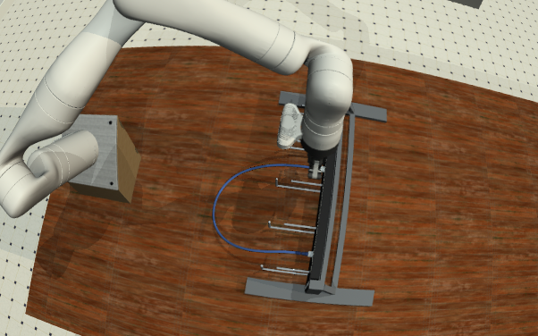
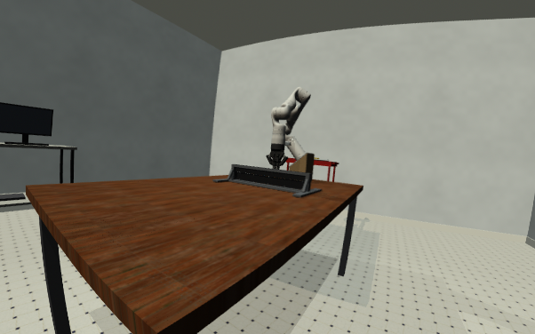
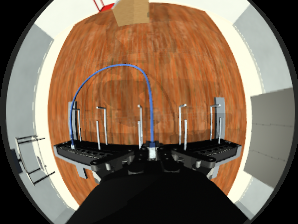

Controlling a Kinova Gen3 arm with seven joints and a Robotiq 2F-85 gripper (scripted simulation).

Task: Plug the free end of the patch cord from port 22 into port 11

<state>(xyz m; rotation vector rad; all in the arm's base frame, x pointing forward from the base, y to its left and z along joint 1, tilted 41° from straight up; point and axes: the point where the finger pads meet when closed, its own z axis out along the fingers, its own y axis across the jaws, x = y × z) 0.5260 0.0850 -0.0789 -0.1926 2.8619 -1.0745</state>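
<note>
Right now the plug is 1 cm ahead of my hand and 1 cm below it.
</note>
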